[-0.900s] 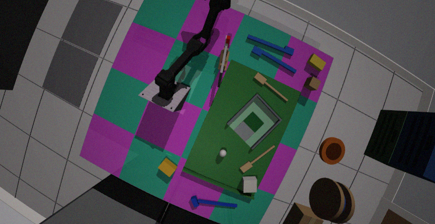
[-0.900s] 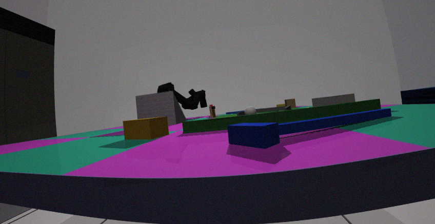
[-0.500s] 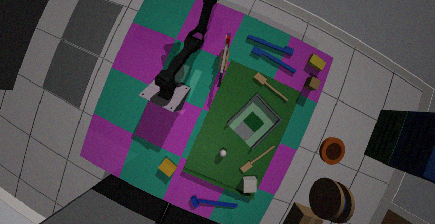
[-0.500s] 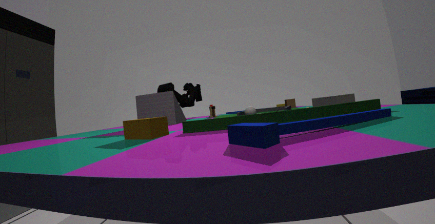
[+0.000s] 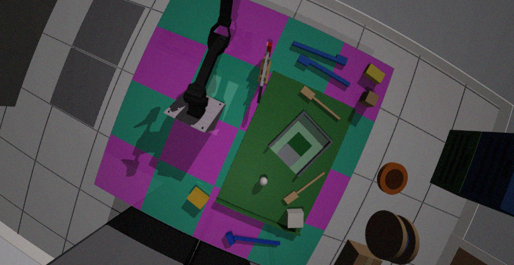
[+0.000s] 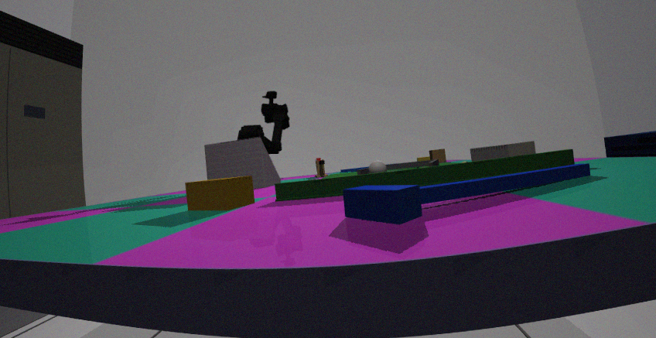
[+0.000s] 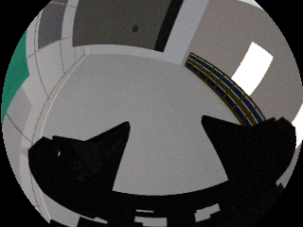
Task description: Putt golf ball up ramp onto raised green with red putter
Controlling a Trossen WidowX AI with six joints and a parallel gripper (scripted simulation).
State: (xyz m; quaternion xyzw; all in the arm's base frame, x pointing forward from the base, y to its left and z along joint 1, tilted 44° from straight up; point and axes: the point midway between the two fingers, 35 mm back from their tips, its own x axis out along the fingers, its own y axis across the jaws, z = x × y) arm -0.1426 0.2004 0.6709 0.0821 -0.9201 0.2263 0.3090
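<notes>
Now: gripper tip 400 mm above the red putter, 370 mm short of it and 320 mm to the left of it. The rest, counted from my gripper tip: brown block (920 mm ahead, 430 mm below, 220 mm to the right); then white golf ball (810 mm to the right, 580 mm ahead, 440 mm below).
</notes>
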